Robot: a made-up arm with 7 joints.
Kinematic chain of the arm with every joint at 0, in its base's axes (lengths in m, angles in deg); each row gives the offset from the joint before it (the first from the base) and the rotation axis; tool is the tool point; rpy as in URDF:
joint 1: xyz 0.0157 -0.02 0.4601 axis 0 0.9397 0.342
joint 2: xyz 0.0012 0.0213 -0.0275 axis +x
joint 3: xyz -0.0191 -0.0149 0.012 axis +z
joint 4: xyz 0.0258 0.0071 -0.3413 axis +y
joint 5: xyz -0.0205 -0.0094 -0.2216 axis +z
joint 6: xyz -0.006 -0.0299 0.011 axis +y
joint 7: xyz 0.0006 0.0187 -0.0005 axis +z
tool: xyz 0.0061 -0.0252 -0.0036 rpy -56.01 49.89 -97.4
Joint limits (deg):
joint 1: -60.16..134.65
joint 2: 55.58..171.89
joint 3: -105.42..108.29
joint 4: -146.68..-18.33
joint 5: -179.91..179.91
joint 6: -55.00..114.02
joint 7: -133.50..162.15
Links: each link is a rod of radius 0.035 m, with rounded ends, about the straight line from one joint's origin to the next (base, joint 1, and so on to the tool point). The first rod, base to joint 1, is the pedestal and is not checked.
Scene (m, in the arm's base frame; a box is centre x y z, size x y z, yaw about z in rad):
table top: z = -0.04
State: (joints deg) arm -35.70 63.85 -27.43 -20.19 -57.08 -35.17 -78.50
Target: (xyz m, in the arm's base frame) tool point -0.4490 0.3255 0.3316
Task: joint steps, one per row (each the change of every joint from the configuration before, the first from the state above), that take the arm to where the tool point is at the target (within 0.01 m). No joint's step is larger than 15 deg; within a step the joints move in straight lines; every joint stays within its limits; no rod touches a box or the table.
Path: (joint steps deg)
1: 14.65 -1.18 -2.08 -0.82 0.89 1.47 1.04
2: 14.66 -1.18 -2.07 -0.82 0.89 1.46 1.04
3: 14.65 -1.18 -2.08 -0.81 0.88 1.47 1.05
4: 14.66 -1.19 -2.08 -0.82 0.89 1.47 1.04
5: 14.65 -1.18 -2.08 -0.82 0.89 1.47 1.04
6: 14.66 -1.18 -2.07 -0.82 0.89 1.46 1.04
7: 14.65 -1.18 -2.08 -0.82 0.88 1.47 1.04

